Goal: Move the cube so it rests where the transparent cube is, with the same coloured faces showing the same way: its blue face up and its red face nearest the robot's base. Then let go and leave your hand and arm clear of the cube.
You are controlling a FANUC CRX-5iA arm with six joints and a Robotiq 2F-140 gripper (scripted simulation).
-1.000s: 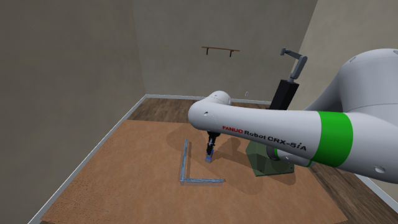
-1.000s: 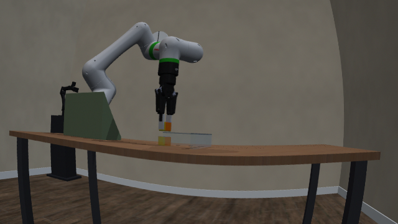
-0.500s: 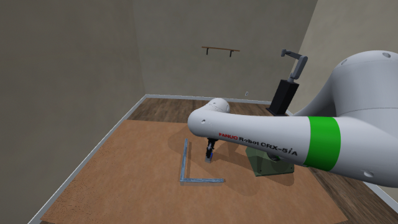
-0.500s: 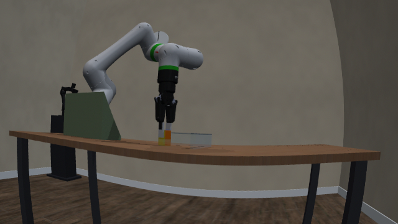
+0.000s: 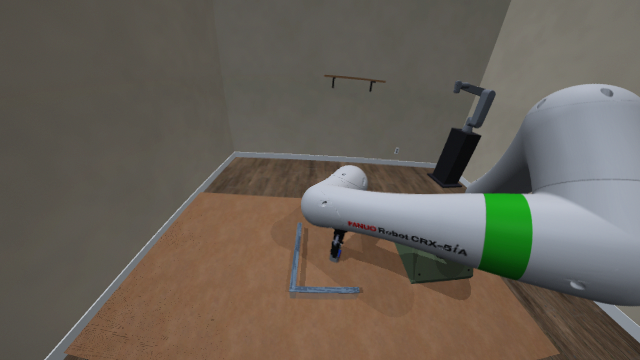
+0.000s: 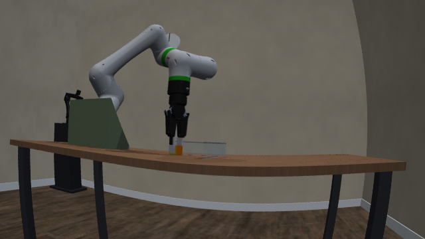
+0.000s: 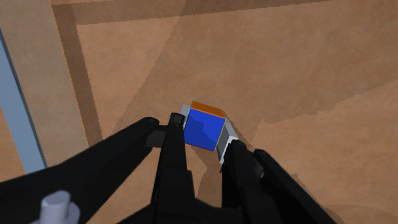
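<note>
The transparent cube lies 2 cm below my hand.
</note>
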